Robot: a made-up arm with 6 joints. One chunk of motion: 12 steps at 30 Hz.
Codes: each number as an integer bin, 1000 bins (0 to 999) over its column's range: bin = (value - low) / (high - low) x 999, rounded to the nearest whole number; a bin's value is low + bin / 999 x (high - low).
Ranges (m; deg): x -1.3..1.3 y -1.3..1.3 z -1.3..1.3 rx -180..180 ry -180..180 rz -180..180
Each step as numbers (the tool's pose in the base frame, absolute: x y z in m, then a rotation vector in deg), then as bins.
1 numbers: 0.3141 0.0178 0.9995 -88.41 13.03 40.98
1 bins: 620 506 884 254 536 613
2 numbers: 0.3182 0.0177 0.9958 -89.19 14.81 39.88
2 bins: 622 506 882 252 541 610
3 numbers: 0.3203 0.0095 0.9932 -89.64 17.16 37.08
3 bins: 623 503 881 251 547 602
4 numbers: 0.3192 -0.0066 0.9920 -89.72 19.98 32.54
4 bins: 622 497 881 251 555 590
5 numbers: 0.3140 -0.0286 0.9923 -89.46 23.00 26.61
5 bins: 620 489 881 251 563 573
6 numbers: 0.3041 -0.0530 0.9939 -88.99 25.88 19.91
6 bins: 616 479 881 253 571 555
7 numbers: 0.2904 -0.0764 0.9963 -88.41 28.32 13.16
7 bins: 611 470 882 254 578 536
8 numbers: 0.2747 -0.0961 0.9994 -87.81 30.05 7.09
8 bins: 605 463 884 256 583 519
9 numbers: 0.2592 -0.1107 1.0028 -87.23 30.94 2.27
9 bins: 599 457 885 257 585 506
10 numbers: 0.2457 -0.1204 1.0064 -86.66 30.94 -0.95
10 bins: 594 453 886 259 585 497
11 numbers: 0.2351 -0.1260 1.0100 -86.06 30.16 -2.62
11 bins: 590 451 888 261 583 492
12 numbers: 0.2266 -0.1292 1.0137 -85.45 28.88 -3.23
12 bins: 587 450 889 262 580 491
